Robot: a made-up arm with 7 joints.
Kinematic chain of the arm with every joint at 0, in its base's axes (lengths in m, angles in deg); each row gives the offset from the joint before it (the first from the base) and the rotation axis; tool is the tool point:
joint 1: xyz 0.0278 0.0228 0.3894 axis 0 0.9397 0.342
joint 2: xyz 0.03 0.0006 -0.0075 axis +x
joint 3: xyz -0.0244 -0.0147 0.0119 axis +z
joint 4: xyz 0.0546 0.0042 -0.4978 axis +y
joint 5: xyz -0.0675 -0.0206 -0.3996 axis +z
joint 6: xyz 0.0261 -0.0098 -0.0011 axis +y
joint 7: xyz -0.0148 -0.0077 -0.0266 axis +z
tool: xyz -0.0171 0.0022 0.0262
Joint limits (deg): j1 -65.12..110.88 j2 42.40..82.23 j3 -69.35..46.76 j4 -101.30..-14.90 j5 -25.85..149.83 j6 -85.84..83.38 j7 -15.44..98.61
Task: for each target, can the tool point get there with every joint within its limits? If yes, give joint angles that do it. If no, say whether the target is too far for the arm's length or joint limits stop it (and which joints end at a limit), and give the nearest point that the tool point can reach.
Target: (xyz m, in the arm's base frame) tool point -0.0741 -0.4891 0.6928
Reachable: no: joint limits stop it (at a limit: joint 1, joint 2, joint 3, joint 4, joint 6) | nearest point -0.5669 -0.2380 0.4053 | short by 0.623 m
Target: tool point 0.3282 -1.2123 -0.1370
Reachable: no: too far | nearest point 0.6246 -0.1906 0.1590 | short by 1.104 m
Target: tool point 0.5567 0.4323 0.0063
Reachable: yes | joints -8.90 49.54 -0.25 -77.26 34.84 -10.52 66.50
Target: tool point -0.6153 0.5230 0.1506
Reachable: yes | joints 77.32 74.23 -50.28 -61.94 40.03 -51.61 15.75
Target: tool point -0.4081 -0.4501 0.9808
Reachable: no: joint limits stop it (at a limit: joint 1, joint 2, joint 3, joint 5, joint 6) | nearest point -0.6443 -0.2181 0.4540 | short by 0.622 m
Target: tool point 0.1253 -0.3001 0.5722
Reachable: no: joint limits stop it (at a limit: joint 1, joint 2, joint 4, joint 6, joint 7) | nearest point 0.6540 -0.1111 0.4955 | short by 0.567 m
